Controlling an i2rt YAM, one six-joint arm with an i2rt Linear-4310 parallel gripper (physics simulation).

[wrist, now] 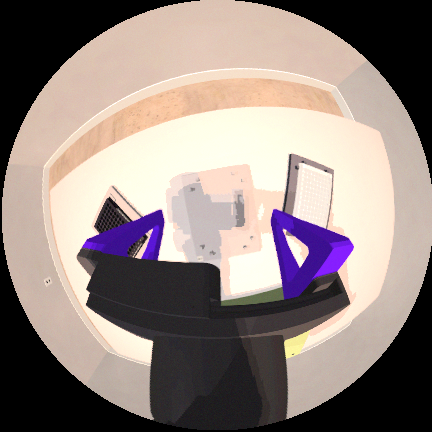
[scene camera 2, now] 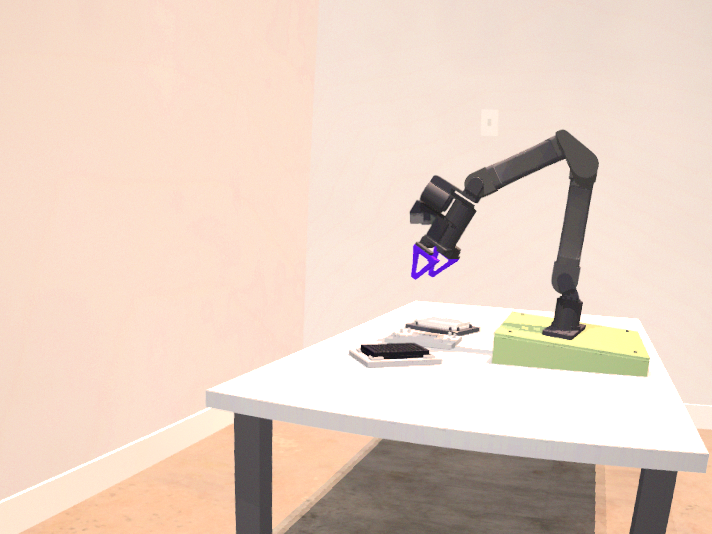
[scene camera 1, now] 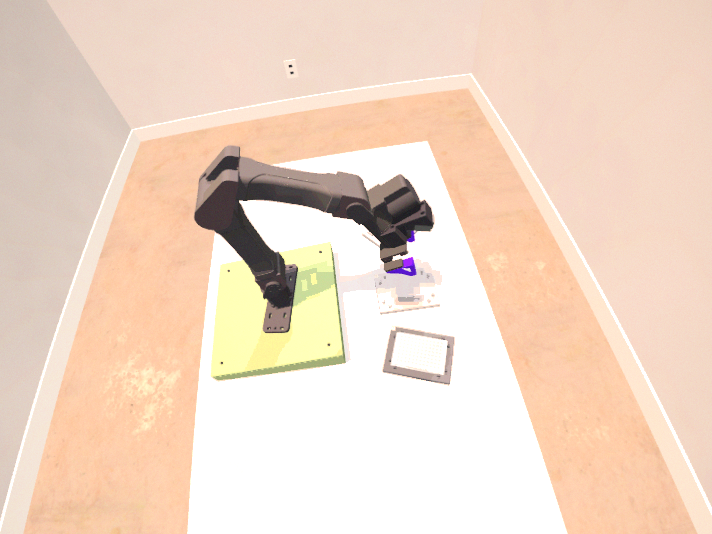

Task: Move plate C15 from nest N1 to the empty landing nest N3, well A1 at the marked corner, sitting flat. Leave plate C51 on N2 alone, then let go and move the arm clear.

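Observation:
My gripper [scene camera 1: 411,254] [scene camera 2: 423,276] [wrist: 217,214] is open and empty, tilted, high above the table near the empty white nest [scene camera 1: 391,302] [scene camera 2: 442,342] [wrist: 225,182], which has small pegs and lies under the arm's shadow. A black well plate [scene camera 2: 395,350] [wrist: 114,216] sits in a pale nest [scene camera 2: 402,362] on one side; in scene camera 1 the arm hides it. A white well plate [scene camera 1: 420,353] [scene camera 2: 442,324] [wrist: 314,195] sits in a dark grey nest [scene camera 1: 389,353] [wrist: 292,185] on the other side. Plate and nest labels and the A1 marks are not readable.
The arm stands on a yellow-green base block [scene camera 1: 241,321] [scene camera 2: 569,363] beside the nests. The white table [scene camera 1: 345,448] [scene camera 2: 460,402] carries the block and all three nests. In the wrist view, the left finger partly covers the black plate's nest.

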